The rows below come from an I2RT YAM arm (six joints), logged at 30 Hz.
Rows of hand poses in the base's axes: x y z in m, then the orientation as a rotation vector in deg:
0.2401, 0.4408, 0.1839, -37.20, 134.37, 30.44
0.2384, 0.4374, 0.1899, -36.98, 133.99, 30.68
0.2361, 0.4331, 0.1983, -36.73, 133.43, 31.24
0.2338, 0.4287, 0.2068, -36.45, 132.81, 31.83
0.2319, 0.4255, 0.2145, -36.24, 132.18, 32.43
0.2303, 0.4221, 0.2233, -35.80, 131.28, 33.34
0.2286, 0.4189, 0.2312, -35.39, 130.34, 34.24
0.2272, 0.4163, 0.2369, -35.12, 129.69, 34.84
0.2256, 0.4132, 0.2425, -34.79, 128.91, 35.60
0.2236, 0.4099, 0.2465, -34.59, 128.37, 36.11
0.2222, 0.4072, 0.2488, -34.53, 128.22, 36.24
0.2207, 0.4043, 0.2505, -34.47, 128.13, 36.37
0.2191, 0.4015, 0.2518, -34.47, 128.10, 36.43
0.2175, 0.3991, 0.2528, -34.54, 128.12, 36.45
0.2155, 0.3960, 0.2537, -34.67, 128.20, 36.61
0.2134, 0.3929, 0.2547, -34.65, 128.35, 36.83
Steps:
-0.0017, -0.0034, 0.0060, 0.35, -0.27, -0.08
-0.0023, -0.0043, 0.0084, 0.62, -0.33, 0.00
-0.0023, -0.0044, 0.0085, 0.67, -0.37, -0.01
-0.0019, -0.0032, 0.0077, 0.66, -0.37, 0.04
-0.0016, -0.0034, 0.0088, 1.02, -0.51, -0.02
-0.0017, -0.0032, 0.0079, 1.03, -0.54, 0.00
-0.0014, -0.0026, 0.0057, 0.69, -0.38, 0.00
-0.0016, -0.0031, 0.0056, 0.86, -0.43, 0.01
-0.0020, -0.0033, 0.0040, 0.58, -0.30, 0.03
-0.0014, -0.0027, 0.0023, 0.15, -0.09, 0.00
-0.0015, -0.0029, 0.0017, 0.13, -0.03, 0.00
-0.0016, -0.0028, 0.0013, 0.05, -0.01, 0.02
-0.0016, -0.0024, 0.0010, -0.02, 0.02, 0.06
-0.0020, -0.0031, 0.0009, 0.03, 0.13, 0.15
-0.0021, -0.0031, 0.0010, 0.09, 0.22, 0.06

